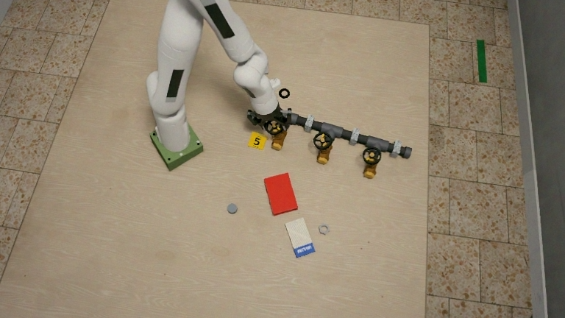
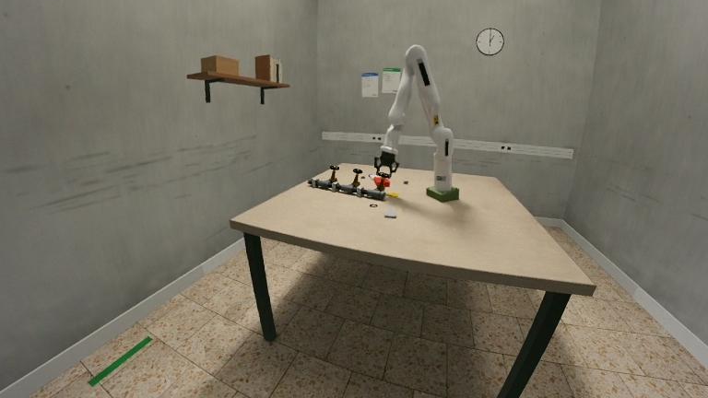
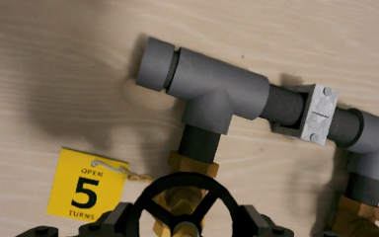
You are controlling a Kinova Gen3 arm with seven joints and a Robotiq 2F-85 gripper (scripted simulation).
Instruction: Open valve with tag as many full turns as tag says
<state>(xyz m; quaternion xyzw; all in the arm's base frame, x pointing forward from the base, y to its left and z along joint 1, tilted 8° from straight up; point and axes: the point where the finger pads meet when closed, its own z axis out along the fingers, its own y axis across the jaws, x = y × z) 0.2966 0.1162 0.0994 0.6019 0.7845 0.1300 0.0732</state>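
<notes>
Now: hand 6 cm past the yellow tag, 1 cm to the left of it and 11 cm above it. Round my hand: blue card (19 cm ahead, 29 cm to the right, 10 cm below); then red block (8 cm ahead, 18 cm to the right, 10 cm below); then grey disc (5 cm behind, 27 cm to the right, 10 cm below).
</notes>
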